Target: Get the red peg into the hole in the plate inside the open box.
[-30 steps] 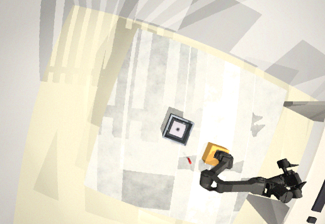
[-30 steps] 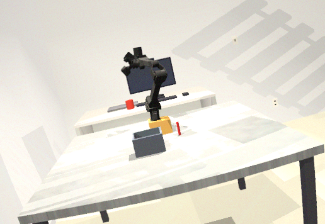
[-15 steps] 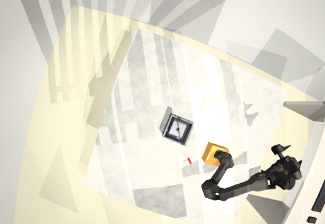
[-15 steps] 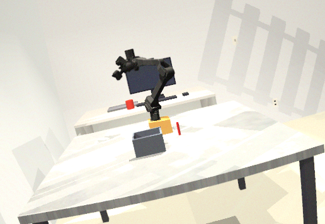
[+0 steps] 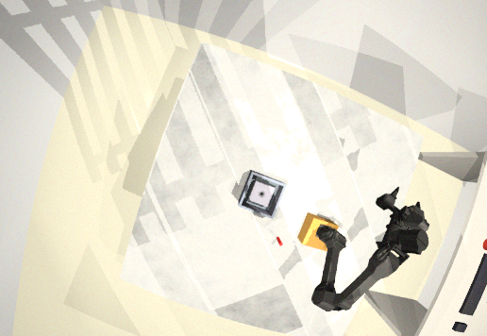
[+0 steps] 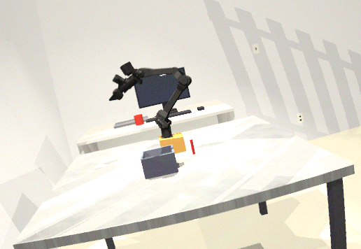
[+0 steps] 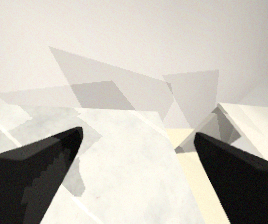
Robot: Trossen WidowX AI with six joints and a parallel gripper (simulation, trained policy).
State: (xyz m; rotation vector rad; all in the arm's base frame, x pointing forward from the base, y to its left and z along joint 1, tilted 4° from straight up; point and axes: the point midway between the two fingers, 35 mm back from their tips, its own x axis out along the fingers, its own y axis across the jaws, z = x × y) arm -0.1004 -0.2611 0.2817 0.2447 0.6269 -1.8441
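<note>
Now: gripper tip 39 cm to the right of the red peg, 33 cm above it and 28 cm short of it. Round my gripper tip: grey box (44 cm ahead, 35 cm below, 20 cm to the left); plate (44 cm ahead, 33 cm below, 20 cm to the left).
</note>
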